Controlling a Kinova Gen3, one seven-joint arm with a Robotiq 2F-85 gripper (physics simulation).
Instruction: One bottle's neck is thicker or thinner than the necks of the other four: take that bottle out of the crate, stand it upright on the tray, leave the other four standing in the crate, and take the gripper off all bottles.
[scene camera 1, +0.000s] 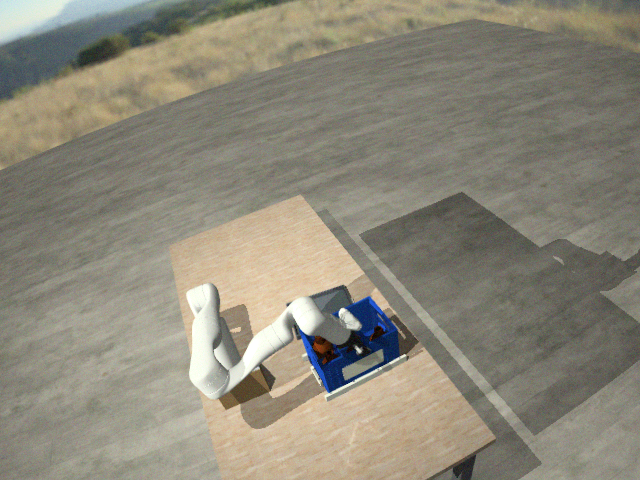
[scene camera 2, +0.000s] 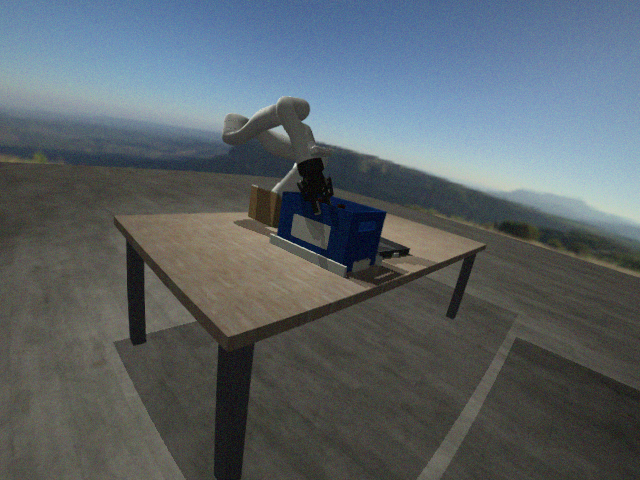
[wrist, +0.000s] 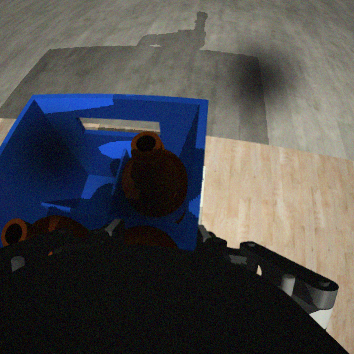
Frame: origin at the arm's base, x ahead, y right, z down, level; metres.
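Seen in the pictures: gripper, between the fingertips: (scene camera 1: 363, 345) (wrist: 158, 234); arm's base, origin of its link: (scene camera 2: 275, 203).
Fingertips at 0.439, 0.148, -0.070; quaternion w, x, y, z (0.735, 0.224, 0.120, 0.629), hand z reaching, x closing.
Observation:
Offsets run from my fingertips to a thing's top centre, as dx, dy, dz. "spot": to the spot under its first point. Level surfaces: height alone.
A blue crate {-0.027, -0.063, -0.032} (scene camera 1: 335, 375) (scene camera 2: 356, 232) (wrist: 53, 147) stands on the wooden table {dz +0.144} (scene camera 1: 258, 248) (scene camera 2: 222, 269) and holds brown bottles. In the wrist view one bottle {+0.068, -0.027, -0.019} (wrist: 154, 182) stands upright at the far right. Another bottle {spot: -0.033, -0.107, -0.019} (wrist: 14, 232) shows at the left edge. The shoulder of a third bottle {-0.022, -0.015, -0.024} (wrist: 149, 237) shows right under the gripper body. My gripper (scene camera 1: 356, 346) (scene camera 2: 316, 198) is lowered into the crate's near middle, and its fingers seem shut on that bottle's neck; the fingertips are hidden. A flat grey tray {spot: +0.008, -0.398, +0.138} (scene camera 1: 330, 298) (scene camera 2: 392, 249) lies behind the crate.
A cardboard box (scene camera 2: 263, 204) stands at the arm's base. A white strip {spot: -0.039, +0.041, +0.115} (scene camera 1: 361, 379) runs along the crate's front. The table's right edge is close beside the crate. The crate's inner dividers stand between the bottles.

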